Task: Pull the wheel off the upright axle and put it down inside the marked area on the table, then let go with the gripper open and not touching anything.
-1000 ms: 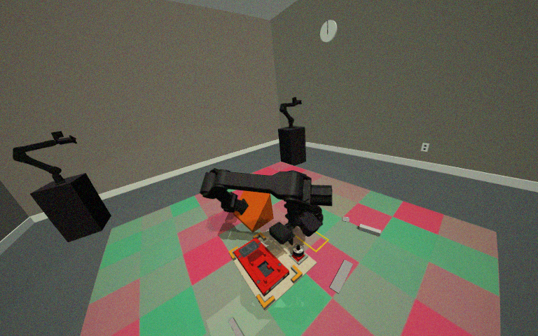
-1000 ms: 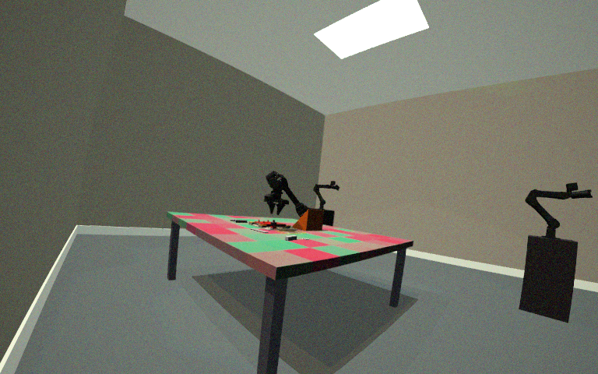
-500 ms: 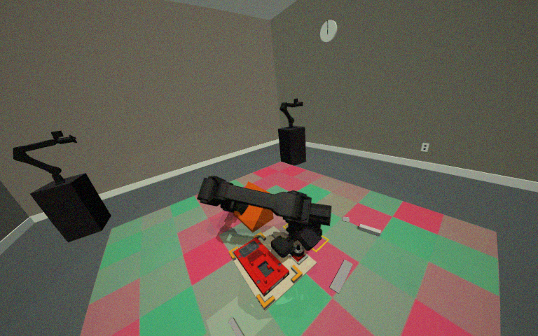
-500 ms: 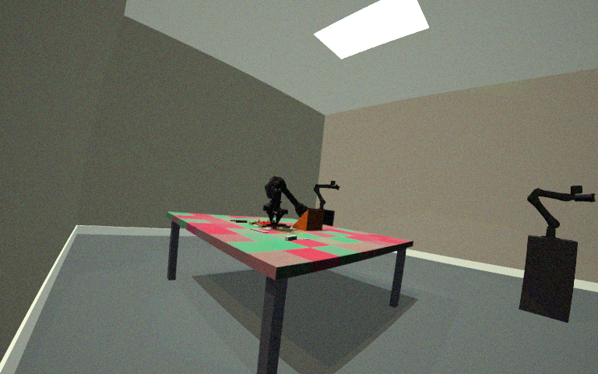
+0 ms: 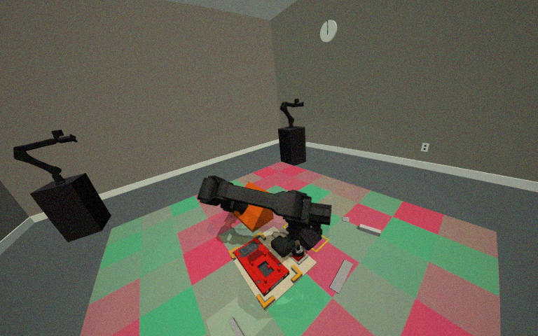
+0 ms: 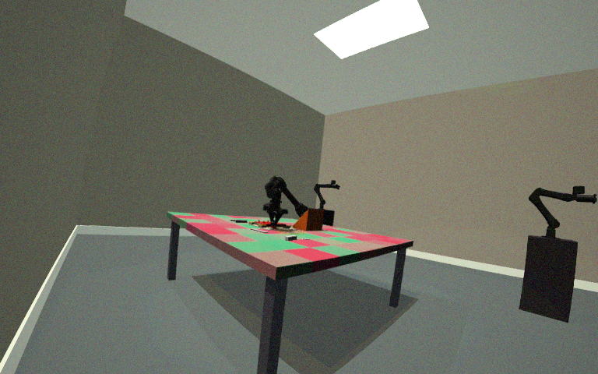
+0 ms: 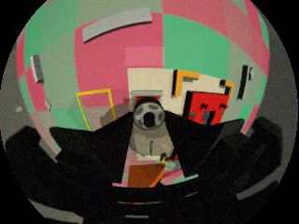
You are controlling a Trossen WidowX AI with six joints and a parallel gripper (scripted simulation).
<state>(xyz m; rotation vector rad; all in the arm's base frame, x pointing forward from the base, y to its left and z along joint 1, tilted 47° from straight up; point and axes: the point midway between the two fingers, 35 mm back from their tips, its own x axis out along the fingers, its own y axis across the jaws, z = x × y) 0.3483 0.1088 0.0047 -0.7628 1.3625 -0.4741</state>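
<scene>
My gripper tip is right at the black wheel. Also, from my gripper tip: upright axle (right at my gripper tip).
</scene>
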